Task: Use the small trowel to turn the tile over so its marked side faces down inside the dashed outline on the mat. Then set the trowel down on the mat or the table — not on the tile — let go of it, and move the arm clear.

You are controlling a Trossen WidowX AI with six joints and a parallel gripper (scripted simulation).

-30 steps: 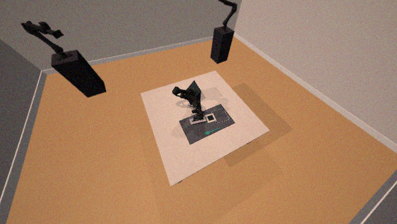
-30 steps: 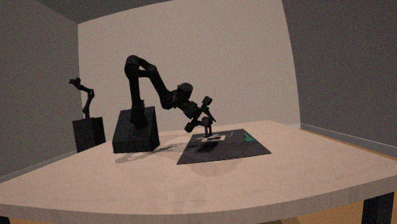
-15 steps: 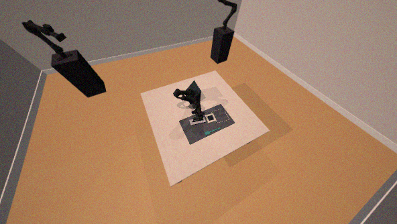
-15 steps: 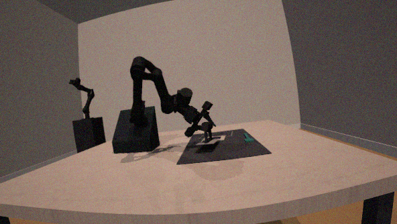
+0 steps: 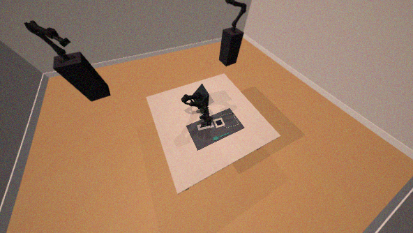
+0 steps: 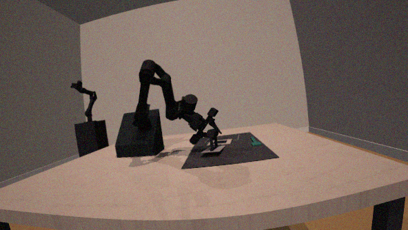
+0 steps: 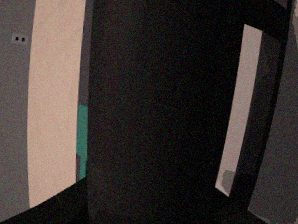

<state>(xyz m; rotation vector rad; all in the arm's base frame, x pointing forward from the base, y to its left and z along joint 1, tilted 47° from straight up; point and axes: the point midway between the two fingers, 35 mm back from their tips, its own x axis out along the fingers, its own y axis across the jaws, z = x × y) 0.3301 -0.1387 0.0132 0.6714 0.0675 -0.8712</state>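
The dark mat lies 40 mm ahead of my gripper tip, 90 mm to the left of it and 80 mm below it. Also, from my gripper tip: white tile: 10 mm ahead, 160 mm to the left, 50 mm below; then teal trowel: 170 mm ahead, 50 mm to the left, 50 mm below.
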